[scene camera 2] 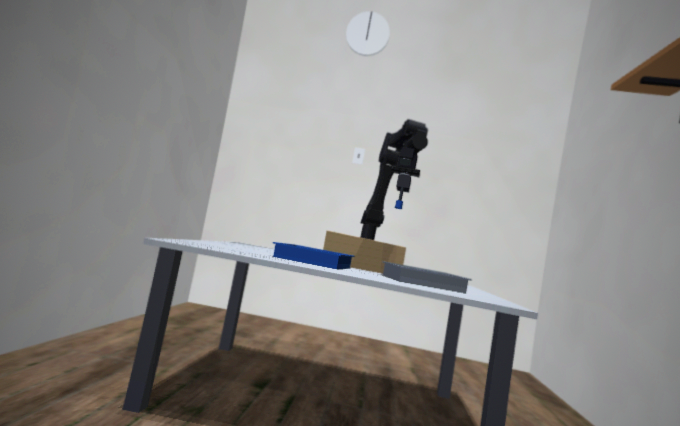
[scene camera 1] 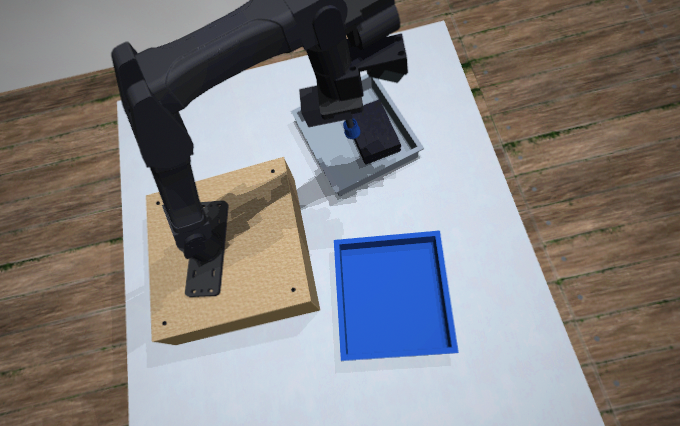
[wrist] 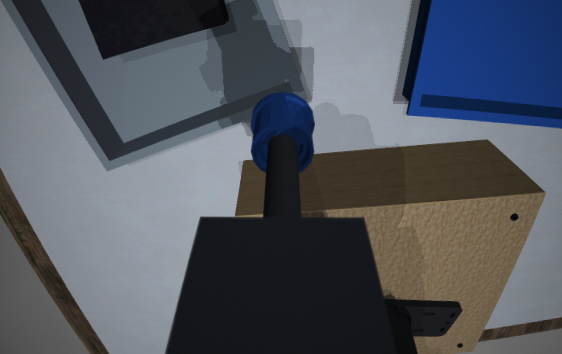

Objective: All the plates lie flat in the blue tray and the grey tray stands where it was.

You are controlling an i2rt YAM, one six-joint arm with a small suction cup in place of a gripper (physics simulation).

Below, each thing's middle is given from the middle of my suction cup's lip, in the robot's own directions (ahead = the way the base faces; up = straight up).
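Scene:
Grey tray [scene camera 1: 339,157]: 230 mm below my suction cup, 130 mm to the left, 10 mm behind. Blue tray [scene camera 1: 393,298]: 230 mm below my suction cup, 260 mm to the right, 60 mm ahead. Nearest to my suction cup of the things named here, going by their middles: the grey tray.

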